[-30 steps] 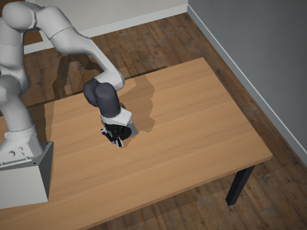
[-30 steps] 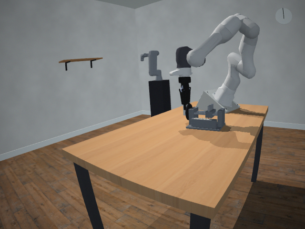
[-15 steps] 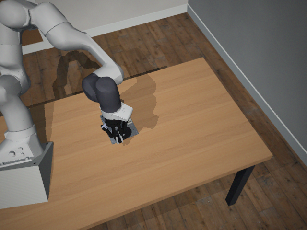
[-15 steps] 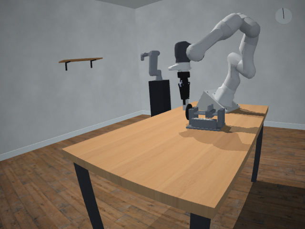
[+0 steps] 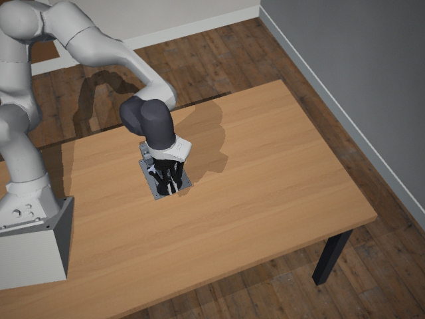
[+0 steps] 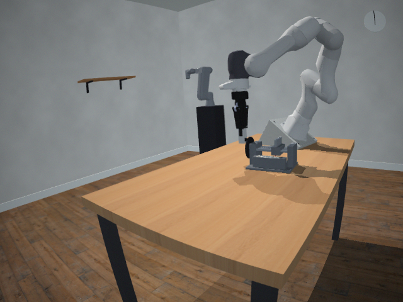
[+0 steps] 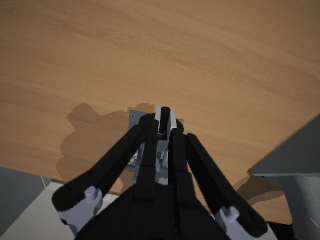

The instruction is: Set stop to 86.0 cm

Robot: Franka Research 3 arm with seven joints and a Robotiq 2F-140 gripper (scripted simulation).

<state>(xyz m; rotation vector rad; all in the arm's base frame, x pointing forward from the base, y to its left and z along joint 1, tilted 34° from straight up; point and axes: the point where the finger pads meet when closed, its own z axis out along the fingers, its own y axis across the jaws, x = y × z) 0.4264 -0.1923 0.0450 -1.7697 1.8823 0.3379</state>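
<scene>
My hand is 3 cm above the black handwheel and 2 cm to the right of it. Also, from my hand: sliding stop block 17 cm to the left, 4 cm below, 1 cm ahead.
</scene>
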